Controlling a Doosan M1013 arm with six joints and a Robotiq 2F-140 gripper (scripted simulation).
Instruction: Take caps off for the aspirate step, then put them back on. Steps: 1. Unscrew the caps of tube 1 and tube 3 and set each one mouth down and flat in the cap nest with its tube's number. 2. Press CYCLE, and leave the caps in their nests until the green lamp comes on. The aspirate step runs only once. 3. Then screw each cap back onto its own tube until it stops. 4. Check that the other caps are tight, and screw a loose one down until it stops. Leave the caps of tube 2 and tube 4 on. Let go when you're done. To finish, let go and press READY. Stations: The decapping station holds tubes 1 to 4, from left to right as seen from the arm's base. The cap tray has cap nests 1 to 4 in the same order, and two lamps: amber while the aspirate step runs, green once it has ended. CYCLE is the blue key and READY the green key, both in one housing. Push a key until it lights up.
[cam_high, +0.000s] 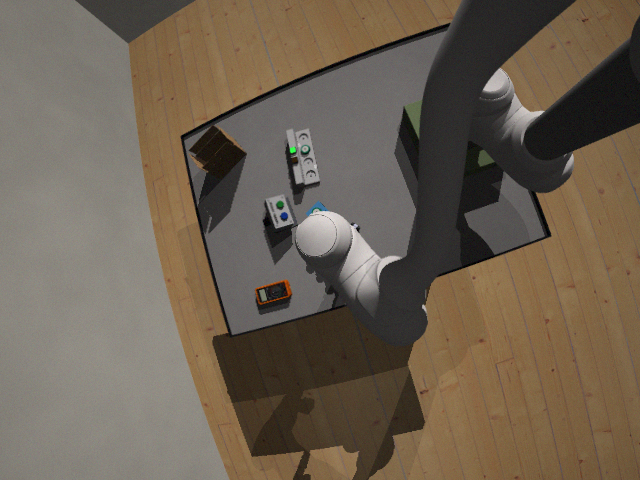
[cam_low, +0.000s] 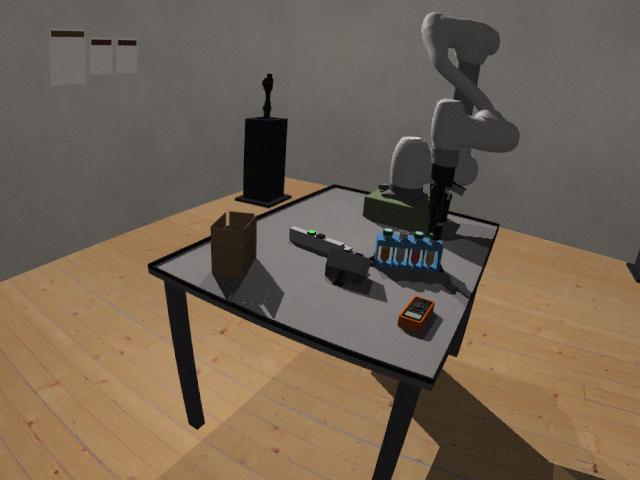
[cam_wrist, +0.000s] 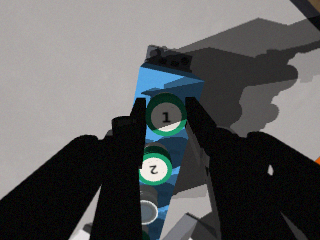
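Right now my hand is 30 mm above the cap 1. Also, from my hand: cap 2: 20 mm ahead, 50 mm to the right, 30 mm below; then key housing: 200 mm ahead, 210 mm to the right, 90 mm below; then blue key: 180 mm ahead, 190 mm to the right, 80 mm below.
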